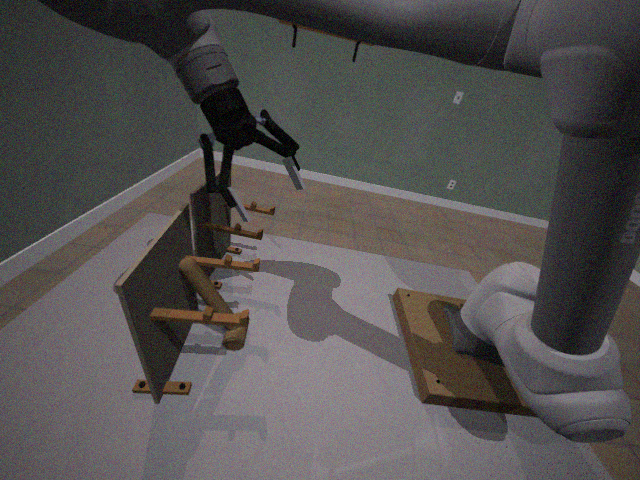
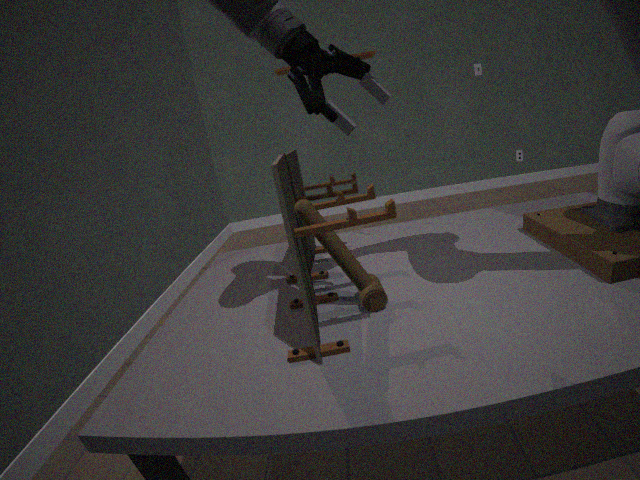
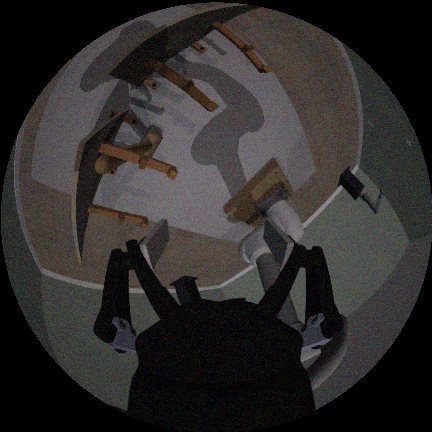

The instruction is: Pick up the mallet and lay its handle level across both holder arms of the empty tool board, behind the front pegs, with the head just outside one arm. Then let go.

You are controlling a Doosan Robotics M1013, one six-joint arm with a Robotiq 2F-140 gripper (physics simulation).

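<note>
The mallet (image 1: pixel 211 294) (image 2: pixel 343 258) (image 3: pixel 127 151) is tilted: its head is low, at or near the table top, and its handle rises to the near tool board (image 1: pixel 155 284) (image 2: pixel 284 186) (image 3: pixel 84 200). The board's arms partly cover it. Whether the handle touches an arm is unclear. The far tool board (image 1: pixel 211 245) (image 3: pixel 165 35) has two holder arms, one arm (image 1: pixel 235 230) (image 3: pixel 185 85) and another arm (image 1: pixel 263 208) (image 3: pixel 242 47), with pegs and no tool on them. My gripper (image 1: pixel 272 203) (image 2: pixel 369 114) (image 3: pixel 215 228) is open and empty, high above the boards, away from the mallet.
The near board's arms, one arm (image 1: pixel 199 315) (image 2: pixel 346 220) (image 3: pixel 120 215) and another arm (image 1: pixel 227 263) (image 3: pixel 137 157), jut toward the robot side. The robot stands on a wooden base (image 1: pixel 426 361) (image 2: pixel 573 237) (image 3: pixel 242 202) on the table (image 1: pixel 310 428) (image 2: pixel 206 382). A wooden rail is on the wall.
</note>
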